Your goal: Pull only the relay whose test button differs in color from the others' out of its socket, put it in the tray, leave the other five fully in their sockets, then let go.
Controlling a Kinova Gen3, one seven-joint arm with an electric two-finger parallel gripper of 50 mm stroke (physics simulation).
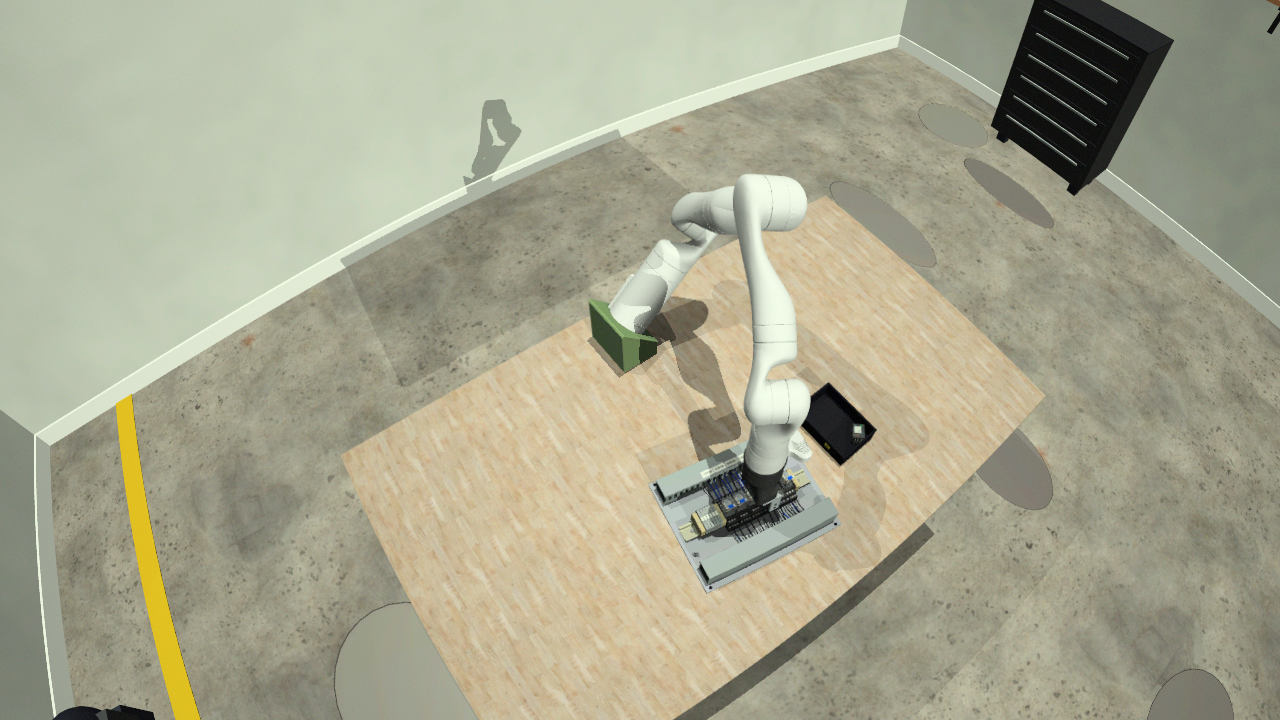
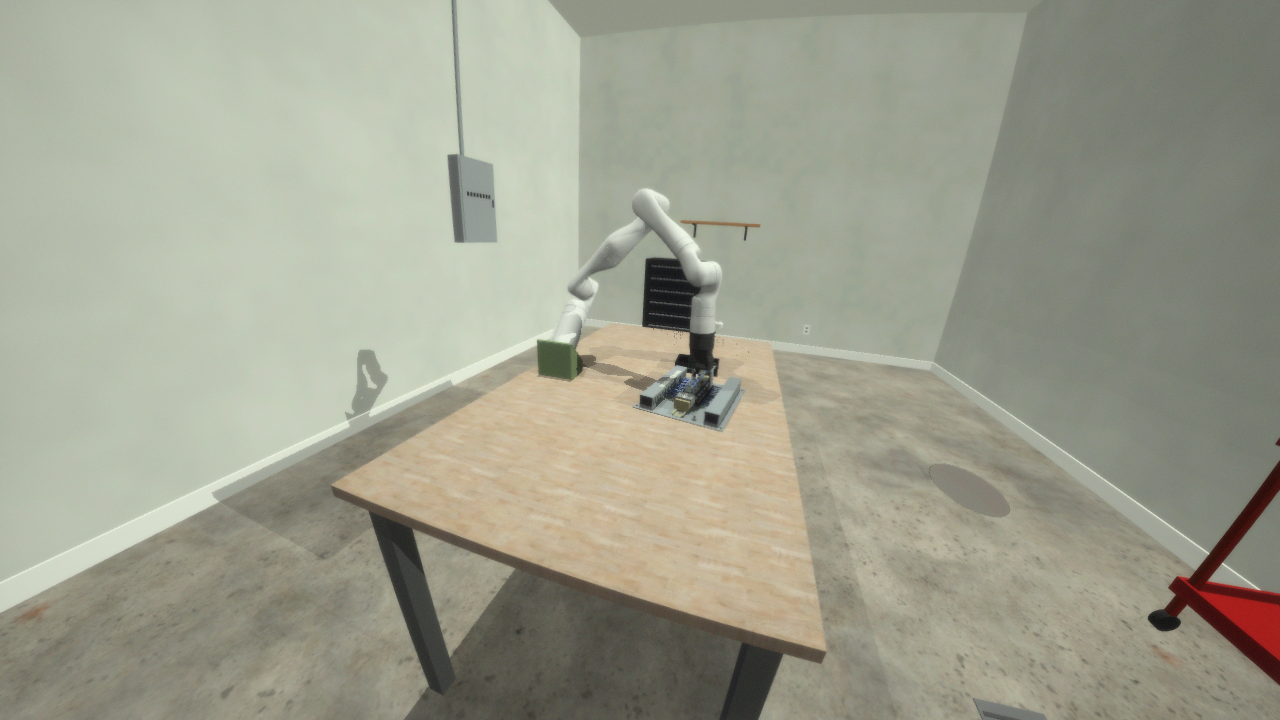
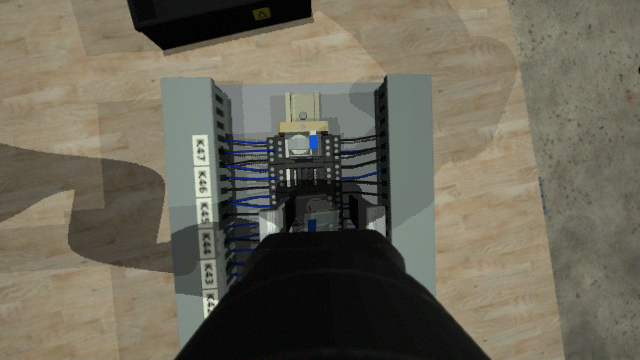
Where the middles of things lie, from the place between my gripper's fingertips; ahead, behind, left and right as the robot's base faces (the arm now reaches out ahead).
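There is the grey panel [image 1: 678, 512], and from my hand I find it 3 cm to the right and 2 cm behind, while it is also 4 cm below.
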